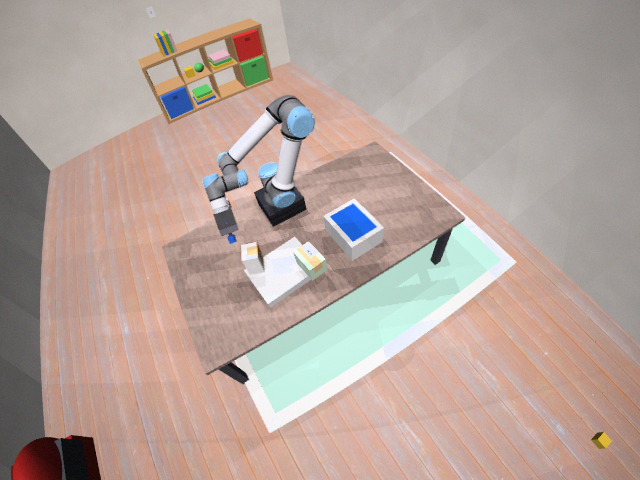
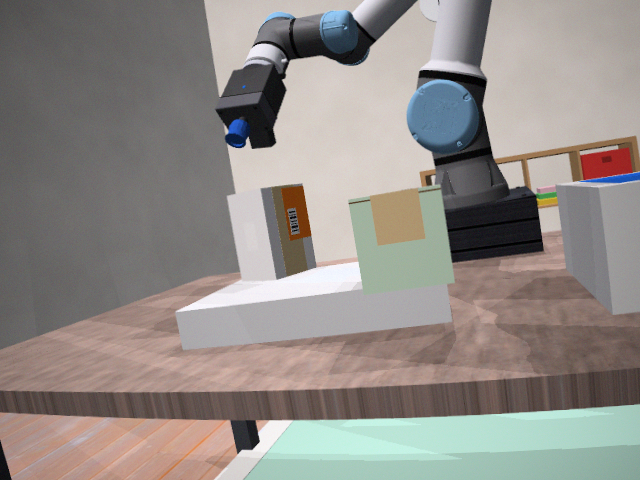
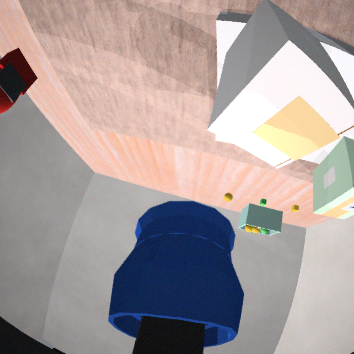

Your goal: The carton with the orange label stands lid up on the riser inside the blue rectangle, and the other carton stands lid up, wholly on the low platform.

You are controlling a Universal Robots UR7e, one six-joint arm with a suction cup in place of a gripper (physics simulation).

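The white carton (image 1: 247,261) (image 2: 254,237) (image 3: 250,112) rests on its side at the back left of the low white platform (image 1: 273,289) (image 2: 310,317). Its taped lid with the orange label (image 2: 295,201) faces sideways, toward the green carton. The pale green carton (image 1: 312,266) (image 2: 398,266) (image 3: 322,192) stands lid up at the platform's right end and overhangs its edge. The riser (image 1: 338,239) (image 2: 586,242) bears a blue rectangle (image 1: 353,222). My suction cup (image 1: 232,239) (image 2: 237,138) (image 3: 185,212) is free, tilted and above and behind the white carton, not touching it.
The robot's black base (image 1: 281,209) (image 2: 493,227) stands behind, between platform and riser. The wooden table (image 1: 201,310) (image 2: 103,366) has its front edge before the platform. A shelf unit (image 1: 204,40) stands at the far wall. A red object (image 1: 36,459) (image 3: 25,70) shows far off.
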